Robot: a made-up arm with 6 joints. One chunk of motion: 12 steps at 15 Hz.
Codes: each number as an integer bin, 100 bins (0 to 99) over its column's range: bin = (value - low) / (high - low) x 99, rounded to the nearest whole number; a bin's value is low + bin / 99 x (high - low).
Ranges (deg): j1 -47..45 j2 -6..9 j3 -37..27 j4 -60..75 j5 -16..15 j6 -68..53
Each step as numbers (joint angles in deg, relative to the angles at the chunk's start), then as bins.
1 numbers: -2.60 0.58 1.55 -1.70 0.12 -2.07
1 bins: 48 43 60 43 51 54
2 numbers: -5.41 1.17 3.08 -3.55 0.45 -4.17
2 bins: 45 47 62 41 53 52
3 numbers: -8.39 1.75 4.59 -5.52 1.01 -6.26
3 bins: 42 51 64 40 54 51
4 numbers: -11.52 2.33 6.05 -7.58 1.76 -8.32
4 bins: 38 55 67 38 57 49
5 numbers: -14.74 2.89 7.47 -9.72 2.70 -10.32
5 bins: 35 59 69 37 60 47
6 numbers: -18.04 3.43 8.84 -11.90 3.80 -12.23
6 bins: 31 62 71 35 63 46
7 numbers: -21.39 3.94 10.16 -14.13 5.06 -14.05
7 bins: 28 66 73 34 67 44
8 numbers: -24.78 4.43 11.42 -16.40 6.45 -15.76
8 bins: 24 69 75 32 72 43
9 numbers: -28.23 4.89 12.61 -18.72 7.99 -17.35
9 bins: 20 72 77 30 77 41
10 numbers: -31.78 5.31 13.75 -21.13 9.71 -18.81
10 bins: 16 75 79 29 82 40
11 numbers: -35.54 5.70 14.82 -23.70 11.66 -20.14
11 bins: 12 77 80 27 88 39
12 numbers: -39.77 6.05 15.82 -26.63 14.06 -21.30
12 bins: 8 80 82 24 96 38
